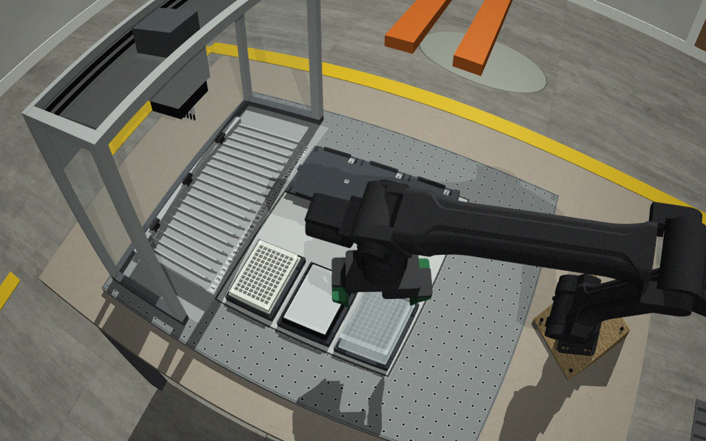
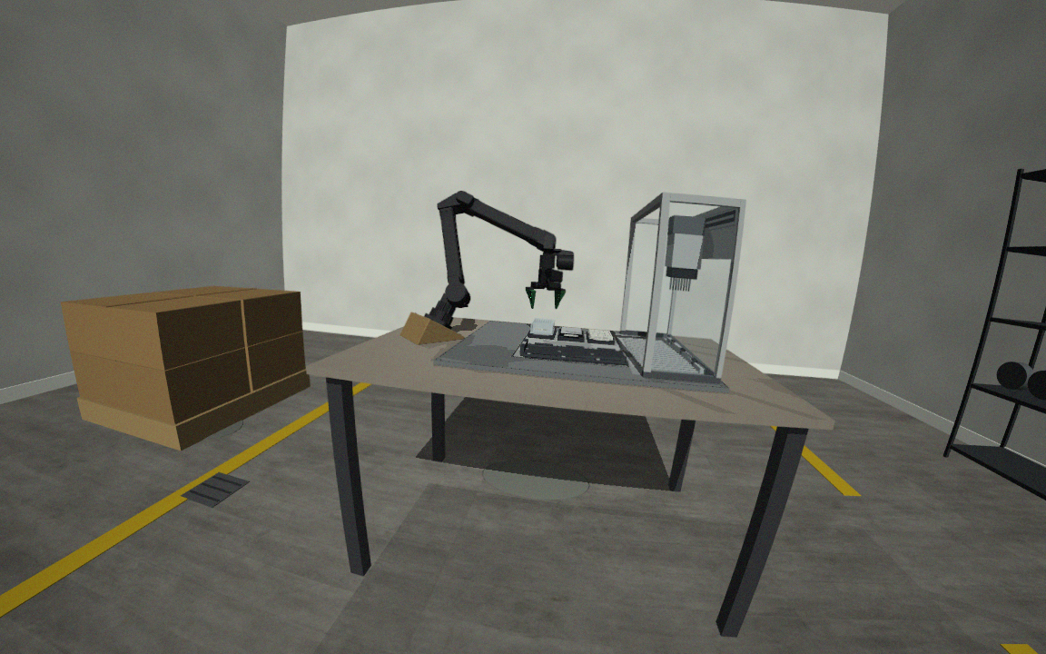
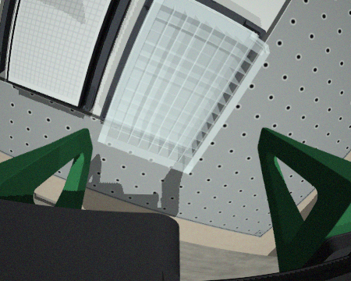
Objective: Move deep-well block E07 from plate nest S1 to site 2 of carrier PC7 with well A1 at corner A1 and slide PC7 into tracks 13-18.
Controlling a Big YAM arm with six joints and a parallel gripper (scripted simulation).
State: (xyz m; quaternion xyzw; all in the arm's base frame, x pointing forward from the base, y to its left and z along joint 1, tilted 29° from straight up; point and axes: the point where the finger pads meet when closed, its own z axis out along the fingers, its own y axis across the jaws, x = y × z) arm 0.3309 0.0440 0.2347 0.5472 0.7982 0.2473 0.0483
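Right now the nest S1 is 100 mm below my hand. Round my hand: pipetting head: 460 mm ahead, 140 mm to the right, 240 mm above; then white 96-well plate E01: 220 mm ahead, 10 mm to the right, 90 mm below; then dark carrier PC7: 120 mm ahead, 270 mm to the right, 90 mm below.
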